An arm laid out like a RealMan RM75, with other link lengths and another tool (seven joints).
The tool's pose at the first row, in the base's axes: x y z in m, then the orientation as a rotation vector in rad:
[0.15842, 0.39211, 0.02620, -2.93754, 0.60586, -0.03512]
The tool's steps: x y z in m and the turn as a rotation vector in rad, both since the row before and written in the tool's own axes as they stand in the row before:
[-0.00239, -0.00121, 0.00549, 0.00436, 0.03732, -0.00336]
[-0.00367, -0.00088, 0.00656, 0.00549, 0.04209, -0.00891]
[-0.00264, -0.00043, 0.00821, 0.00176, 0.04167, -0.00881]
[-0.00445, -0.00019, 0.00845, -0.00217, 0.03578, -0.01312]
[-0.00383, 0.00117, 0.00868, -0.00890, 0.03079, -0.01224]
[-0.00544, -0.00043, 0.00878, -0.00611, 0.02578, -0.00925]
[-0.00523, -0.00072, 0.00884, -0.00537, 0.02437, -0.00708]
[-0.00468, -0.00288, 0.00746, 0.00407, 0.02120, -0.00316]
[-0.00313, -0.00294, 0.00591, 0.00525, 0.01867, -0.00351]
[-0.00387, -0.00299, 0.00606, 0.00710, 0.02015, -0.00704]
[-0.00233, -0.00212, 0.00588, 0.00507, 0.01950, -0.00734]
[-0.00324, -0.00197, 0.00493, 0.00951, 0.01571, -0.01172]
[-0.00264, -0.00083, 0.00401, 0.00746, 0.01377, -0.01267]
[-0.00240, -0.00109, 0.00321, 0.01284, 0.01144, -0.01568]
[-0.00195, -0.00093, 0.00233, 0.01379, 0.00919, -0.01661]
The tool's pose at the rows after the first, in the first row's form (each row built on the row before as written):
[0.15698, 0.39489, 0.02095, -2.93983, 0.60532, -0.09170]
[0.15453, 0.39795, 0.01448, -2.94233, 0.59683, -0.15629]
[0.15333, 0.40030, 0.00626, -2.94706, 0.58908, -0.21944]
[0.15075, 0.40303, -0.00252, -2.95562, 0.57508, -0.27358]
[0.14856, 0.40412, -0.01176, -2.96933, 0.56354, -0.31908]
[0.14573, 0.40708, -0.02125, -2.97862, 0.55471, -0.35759]
[0.14340, 0.41006, -0.03083, -2.98593, 0.54853, -0.39412]
[0.14213, 0.41467, -0.03877, -2.98241, 0.54432, -0.42709]
[0.14199, 0.41870, -0.04486, -2.97772, 0.53887, -0.45637]
[0.14136, 0.42303, -0.05130, -2.97229, 0.52762, -0.48835]
[0.14188, 0.42598, -0.05726, -2.96862, 0.51663, -0.51905]
[0.14132, 0.42906, -0.06264, -2.96263, 0.49705, -0.54478]
[0.14068, 0.43083, -0.06713, -2.95891, 0.47676, -0.56739]
[0.14008, 0.43273, -0.07078, -2.95134, 0.44962, -0.58704]
[0.13951, 0.43430, -0.07348, -2.94326, 0.42060, -0.60330]

